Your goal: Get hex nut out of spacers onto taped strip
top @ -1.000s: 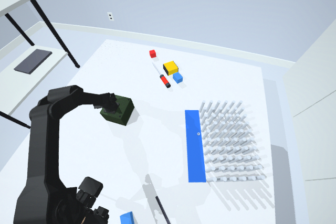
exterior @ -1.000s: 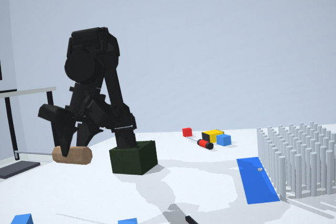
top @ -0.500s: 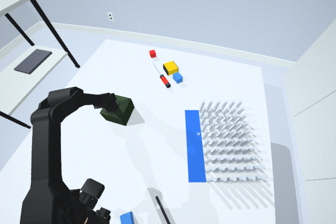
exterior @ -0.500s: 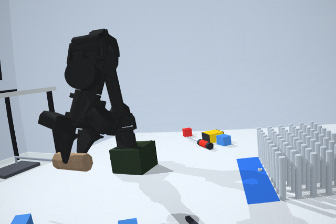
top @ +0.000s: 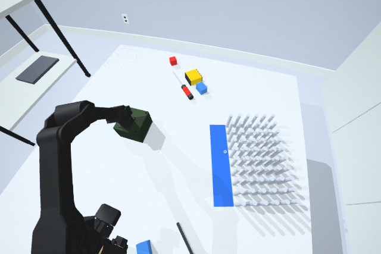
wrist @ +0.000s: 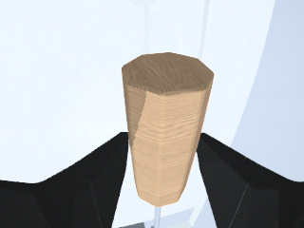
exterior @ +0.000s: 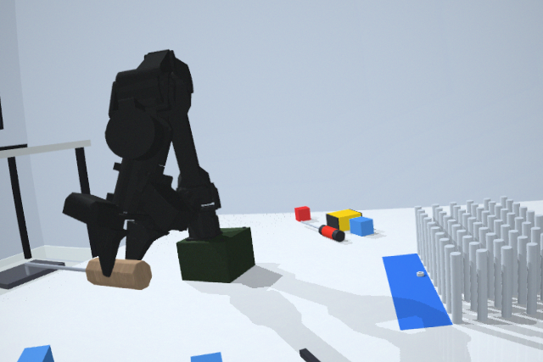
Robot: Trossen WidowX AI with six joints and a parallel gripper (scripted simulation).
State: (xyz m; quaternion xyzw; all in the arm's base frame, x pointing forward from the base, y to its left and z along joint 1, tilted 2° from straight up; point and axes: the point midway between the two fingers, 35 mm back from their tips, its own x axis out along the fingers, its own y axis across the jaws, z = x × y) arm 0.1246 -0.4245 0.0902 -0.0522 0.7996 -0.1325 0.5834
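Right now the wooden-handled tool is 11 cm behind my gripper tip and 1 cm to the left of it. Also, from my gripper tip: hex nut: 36 cm ahead, 42 cm to the left, 15 cm below; blue taped strip: 34 cm ahead, 38 cm to the left, 15 cm below; yellow block: 12 cm ahead, 84 cm to the left, 13 cm below.
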